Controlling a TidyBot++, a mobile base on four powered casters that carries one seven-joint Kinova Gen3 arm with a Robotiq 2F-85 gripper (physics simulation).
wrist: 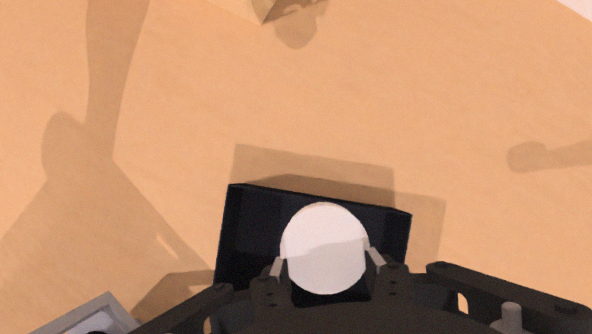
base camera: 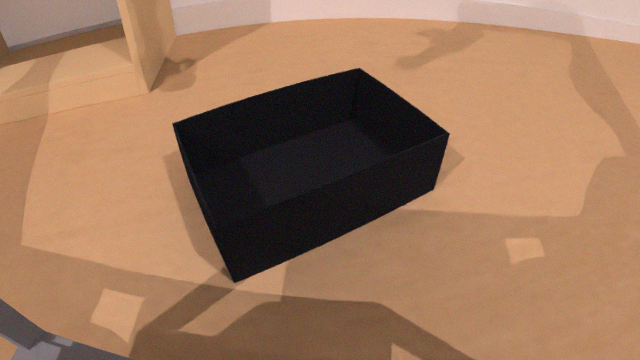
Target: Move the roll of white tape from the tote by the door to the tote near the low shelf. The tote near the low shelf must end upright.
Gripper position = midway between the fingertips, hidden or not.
In view: my gripper (wrist: 326, 268), a roll of white tape (wrist: 324, 243) and a low wooden shelf (base camera: 120, 61).
The base camera view does not show the roll of white tape: it is out of frame.
